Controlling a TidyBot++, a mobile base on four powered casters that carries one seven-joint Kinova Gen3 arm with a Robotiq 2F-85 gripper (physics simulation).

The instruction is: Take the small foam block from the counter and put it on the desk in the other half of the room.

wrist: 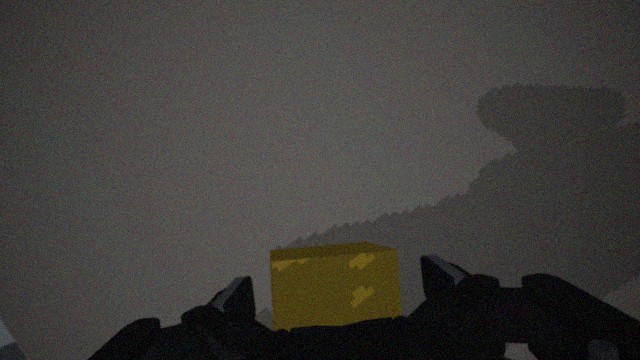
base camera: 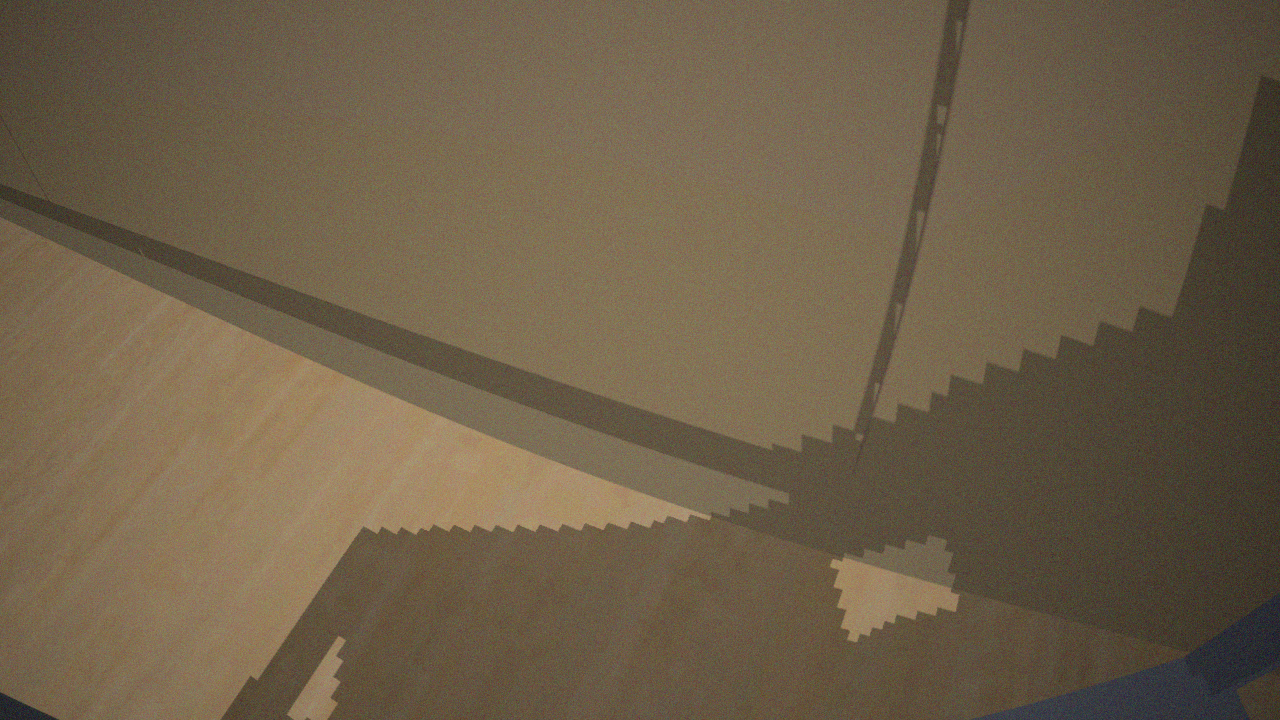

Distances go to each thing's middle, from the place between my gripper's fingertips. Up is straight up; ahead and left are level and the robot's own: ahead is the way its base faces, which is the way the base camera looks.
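Yellow foam block (wrist: 330,285): my hand is 30 mm past it, 10 mm above it and 10 mm to the left of it.
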